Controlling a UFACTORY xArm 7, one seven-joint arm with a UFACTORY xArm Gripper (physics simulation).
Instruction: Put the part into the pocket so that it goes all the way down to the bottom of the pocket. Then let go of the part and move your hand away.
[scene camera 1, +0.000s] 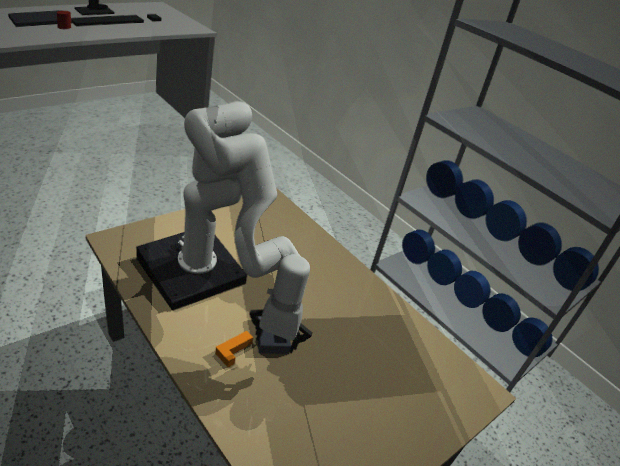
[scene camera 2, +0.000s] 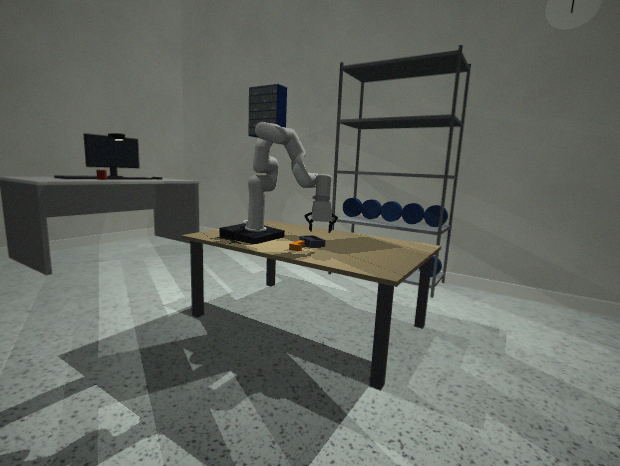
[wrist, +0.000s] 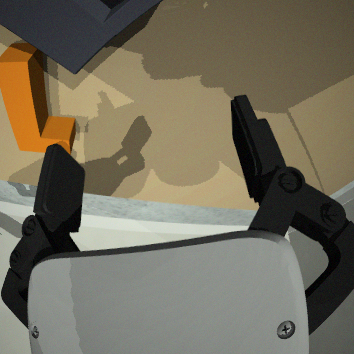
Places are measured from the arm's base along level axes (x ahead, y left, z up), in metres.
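Pixels of known places: gripper, fingertip midpoint: (scene camera 1: 275, 343) (scene camera 2: 320, 231) (wrist: 144, 135); arm's base, origin of the base link: (scene camera 1: 197, 260) (scene camera 2: 255, 229).
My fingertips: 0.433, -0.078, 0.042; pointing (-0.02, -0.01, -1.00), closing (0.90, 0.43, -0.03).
For each thing: its top centre in the pictures, then the offset to it from my fingertips, as dx, dy, dz. Level surfaces: height alone.
- orange L-shaped part, middle of its top: (wrist: 35, 114) (scene camera 1: 238, 345) (scene camera 2: 299, 242) -0.092, -0.047, -0.059
- dark grey pocket block, middle of its top: (scene camera 1: 273, 327) (scene camera 2: 312, 237) -0.073, +0.077, -0.053
- wooden table, its level: dz -0.090
The orange L-shaped part (scene camera 1: 235, 344) (scene camera 2: 295, 246) (wrist: 20, 100) lies on the table beside the dark grey pocket block (scene camera 1: 275, 349) (scene camera 2: 312, 241) (wrist: 65, 35), outside the pocket. In the wrist view the part is at the left, and one corner of the block shows at the top left. The inside of the pocket is mostly out of sight; the arm hides part of the block in scene camera 1. My gripper (scene camera 1: 279, 334) (scene camera 2: 320, 229) (wrist: 144, 135) is open and empty, above the table and block in scene camera 2. Its left finger overlaps the part's short leg in the wrist view.
The arm stands on a black base plate (scene camera 1: 175, 290) (scene camera 2: 235, 232) on the wooden table (scene camera 1: 350, 360) (scene camera 2: 390, 260). A shelf rack (scene camera 1: 410, 165) (scene camera 2: 339, 100) with several blue discs stands beyond the table. A desk (scene camera 1: 185, 70) (scene camera 2: 100, 200) stands farther off.
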